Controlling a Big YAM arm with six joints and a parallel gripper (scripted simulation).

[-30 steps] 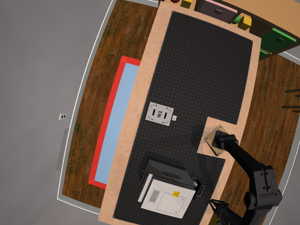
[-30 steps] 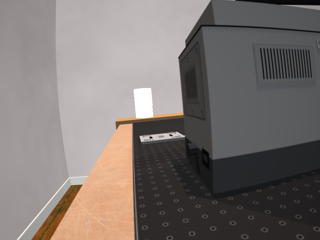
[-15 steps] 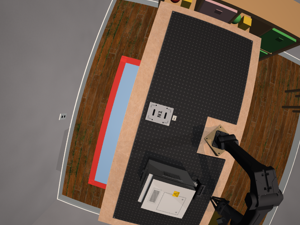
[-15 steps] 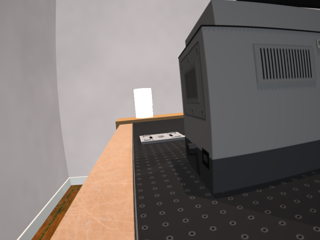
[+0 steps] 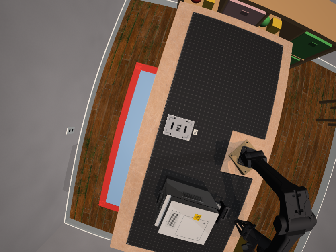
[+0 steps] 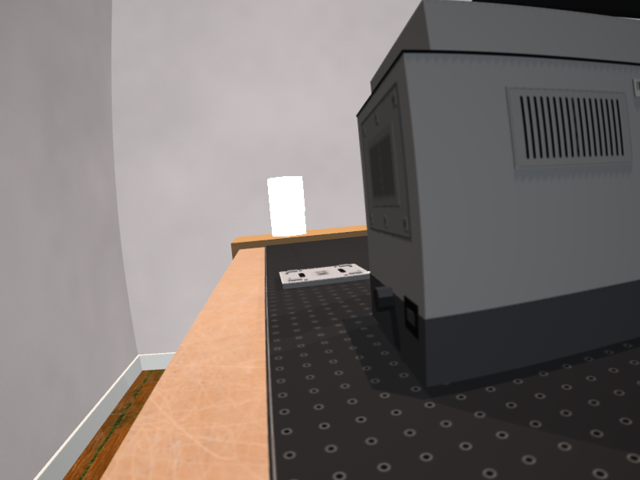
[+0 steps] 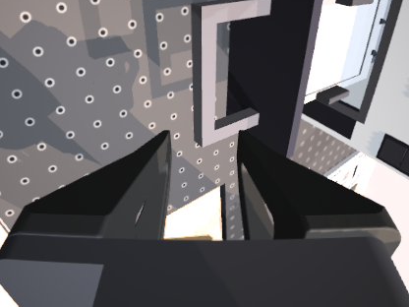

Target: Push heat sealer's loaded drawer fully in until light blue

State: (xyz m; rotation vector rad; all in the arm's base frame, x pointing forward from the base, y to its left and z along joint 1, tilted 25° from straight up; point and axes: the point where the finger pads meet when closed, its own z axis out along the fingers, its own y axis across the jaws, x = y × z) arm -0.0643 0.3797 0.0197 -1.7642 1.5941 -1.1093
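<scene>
My hand is 170 mm short of the plate, 10 mm to the left of it and 60 mm above it.
</scene>
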